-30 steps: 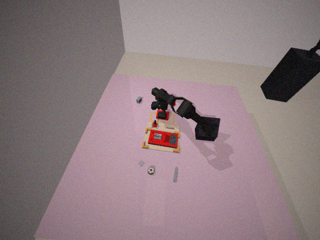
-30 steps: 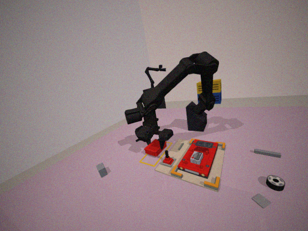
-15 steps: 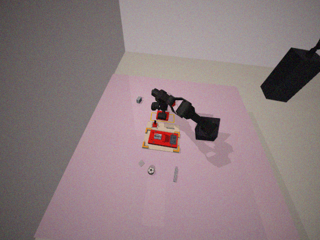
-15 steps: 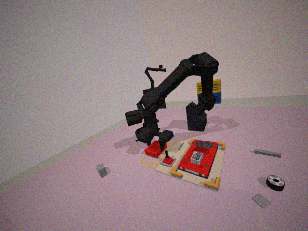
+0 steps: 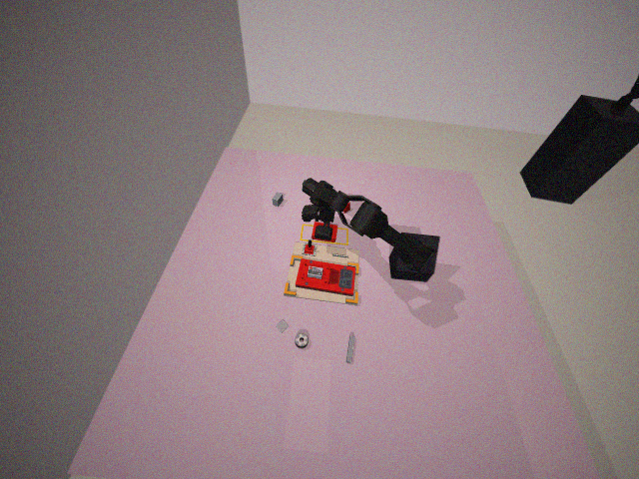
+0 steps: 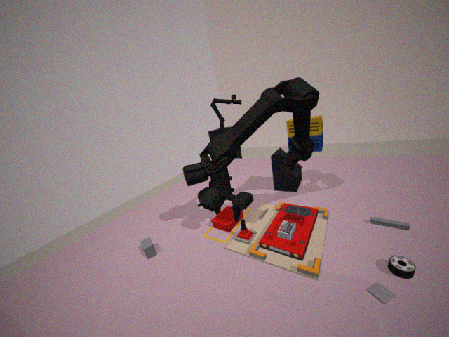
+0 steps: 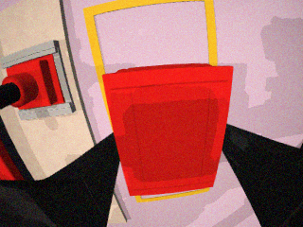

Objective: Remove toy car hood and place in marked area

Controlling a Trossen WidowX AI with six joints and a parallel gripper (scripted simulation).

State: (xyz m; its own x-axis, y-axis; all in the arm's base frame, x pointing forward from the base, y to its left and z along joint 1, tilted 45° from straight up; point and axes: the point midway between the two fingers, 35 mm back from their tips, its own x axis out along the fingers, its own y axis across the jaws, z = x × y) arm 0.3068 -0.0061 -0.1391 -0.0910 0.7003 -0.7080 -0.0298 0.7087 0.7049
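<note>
Now: the hood 10 mm above my gripper tip. Round my gripper tip: grey bar (150 mm behind, 430 mm to the left, 10 mm below); black wheel (430 mm to the left).
</note>
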